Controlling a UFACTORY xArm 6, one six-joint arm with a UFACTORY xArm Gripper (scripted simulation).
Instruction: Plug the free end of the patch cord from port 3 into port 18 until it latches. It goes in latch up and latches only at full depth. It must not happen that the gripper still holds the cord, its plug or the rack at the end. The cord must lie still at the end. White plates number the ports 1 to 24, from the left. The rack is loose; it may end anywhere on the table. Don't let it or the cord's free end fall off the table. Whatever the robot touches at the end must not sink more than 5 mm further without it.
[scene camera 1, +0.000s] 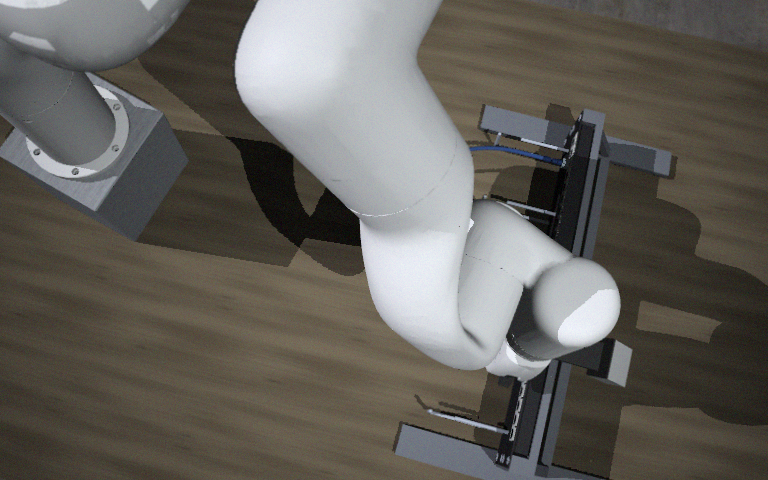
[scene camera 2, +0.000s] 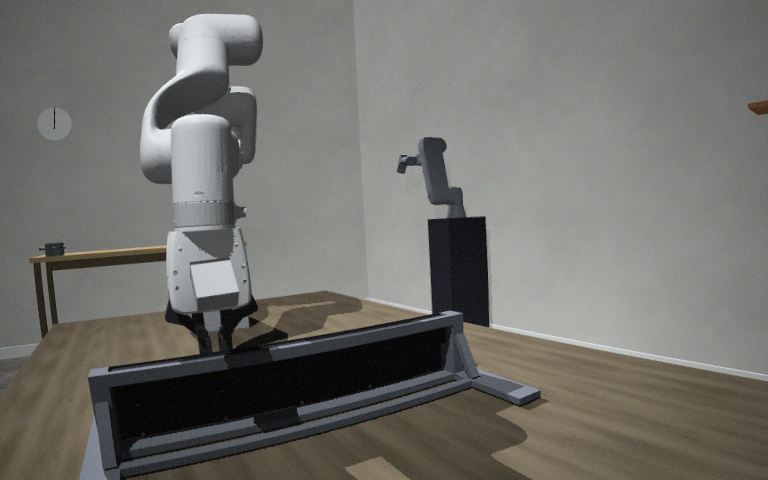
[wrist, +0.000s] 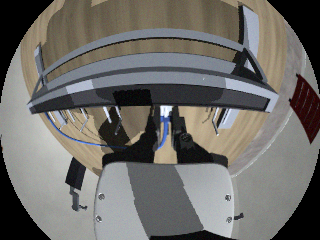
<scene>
In view: the gripper (scene camera 2: 217, 364).
The gripper shows as well in scene camera 1 (scene camera 1: 503, 343) and in the wrist view (wrist: 166, 115).
</scene>
